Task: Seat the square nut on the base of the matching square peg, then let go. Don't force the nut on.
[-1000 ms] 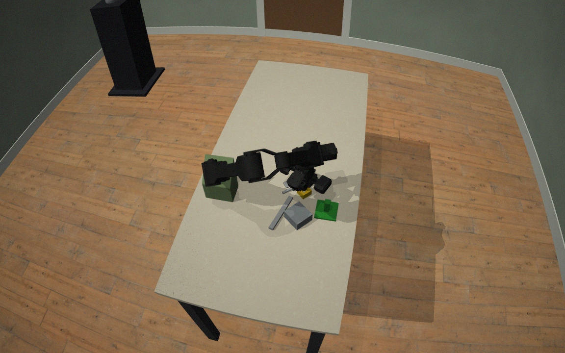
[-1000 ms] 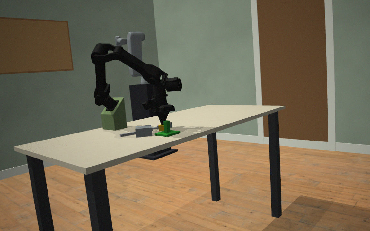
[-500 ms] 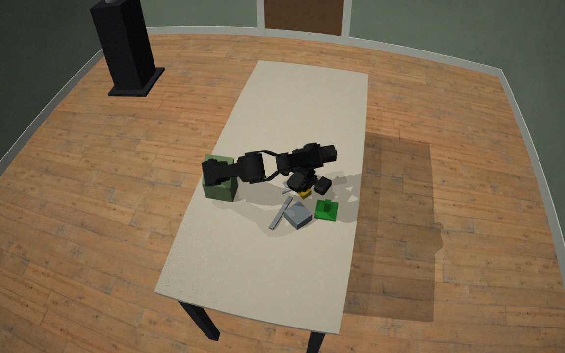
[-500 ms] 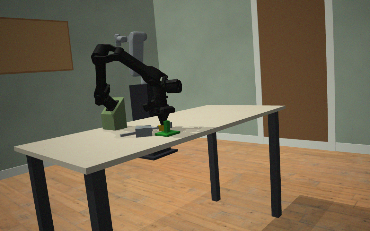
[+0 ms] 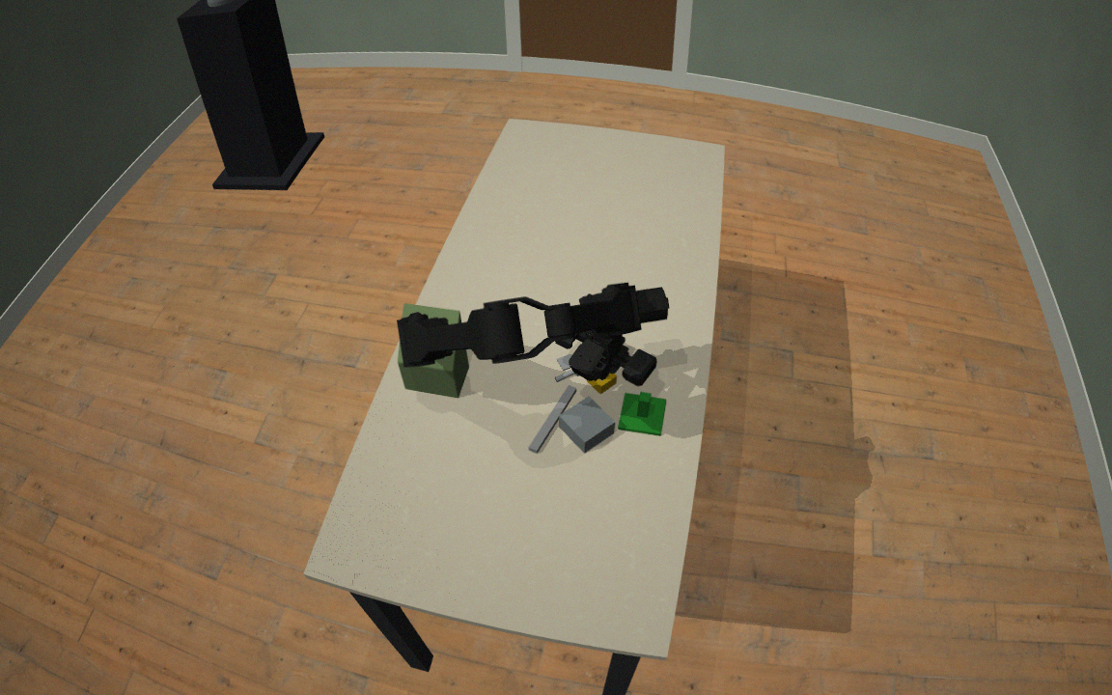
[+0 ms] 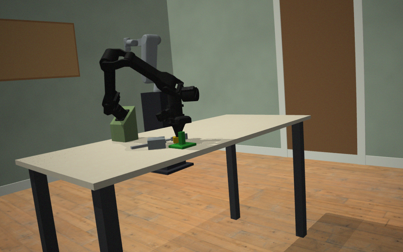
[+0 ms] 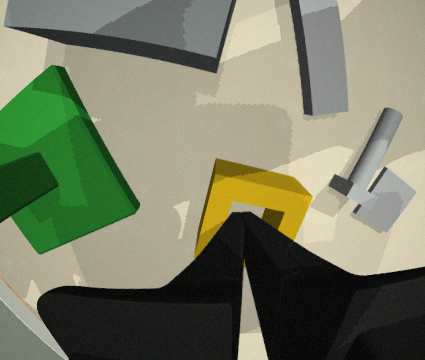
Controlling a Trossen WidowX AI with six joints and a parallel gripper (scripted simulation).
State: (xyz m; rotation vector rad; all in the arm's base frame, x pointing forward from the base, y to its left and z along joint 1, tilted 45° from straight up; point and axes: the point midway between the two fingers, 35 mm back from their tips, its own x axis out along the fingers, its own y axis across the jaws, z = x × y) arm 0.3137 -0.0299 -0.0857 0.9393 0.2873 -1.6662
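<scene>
Right now the bolt is 60 mm behind my hand, 40 mm below it and 10 mm to the left of it. The rest, counted from my hand: grey bar: 100 mm to the right, 80 mm behind, 40 mm below; then grey block: 110 mm to the right, 30 mm below, 20 mm behind; then grey cube: 70 mm to the left, 40 mm below, 20 mm behind.
</scene>
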